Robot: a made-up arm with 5 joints. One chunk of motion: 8 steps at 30 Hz.
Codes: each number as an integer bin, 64 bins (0 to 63) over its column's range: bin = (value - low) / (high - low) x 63, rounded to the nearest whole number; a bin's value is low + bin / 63 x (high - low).
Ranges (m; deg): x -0.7..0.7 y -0.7..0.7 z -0.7..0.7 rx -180..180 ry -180..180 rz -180..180
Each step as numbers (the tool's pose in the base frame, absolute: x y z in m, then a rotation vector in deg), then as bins.
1 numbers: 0.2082 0.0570 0.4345 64.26 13.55 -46.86
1 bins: 41 34 51 43 34 23
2 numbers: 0.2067 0.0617 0.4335 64.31 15.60 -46.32
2 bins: 41 34 51 43 34 23
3 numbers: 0.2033 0.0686 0.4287 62.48 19.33 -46.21
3 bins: 41 35 51 42 35 23
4 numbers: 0.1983 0.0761 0.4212 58.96 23.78 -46.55
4 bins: 40 35 50 42 36 23
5 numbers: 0.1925 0.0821 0.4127 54.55 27.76 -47.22
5 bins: 40 35 50 41 36 23
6 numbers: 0.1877 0.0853 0.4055 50.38 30.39 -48.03
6 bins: 40 35 50 40 37 23
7 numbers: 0.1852 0.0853 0.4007 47.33 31.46 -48.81
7 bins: 40 35 50 40 37 23
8 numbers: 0.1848 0.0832 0.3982 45.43 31.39 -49.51
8 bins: 40 35 49 39 37 23
